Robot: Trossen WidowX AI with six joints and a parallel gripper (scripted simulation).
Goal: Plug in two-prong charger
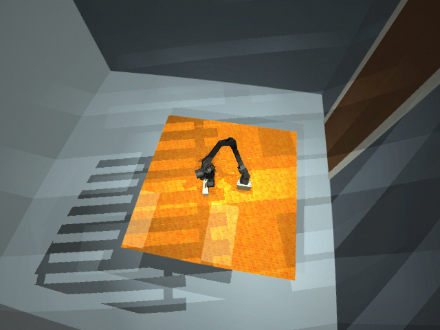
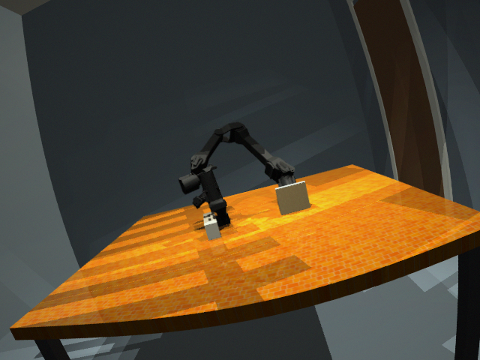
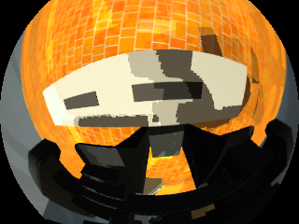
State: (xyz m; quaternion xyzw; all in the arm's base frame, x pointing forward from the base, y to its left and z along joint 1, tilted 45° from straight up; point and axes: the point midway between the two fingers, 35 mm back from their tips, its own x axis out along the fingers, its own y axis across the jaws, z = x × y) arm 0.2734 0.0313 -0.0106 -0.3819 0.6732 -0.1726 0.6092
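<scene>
Now: the dark two-prong charger 20 mm ahead of my gripper tip, 10 mm to the left of it and 10 mm above it.
</scene>
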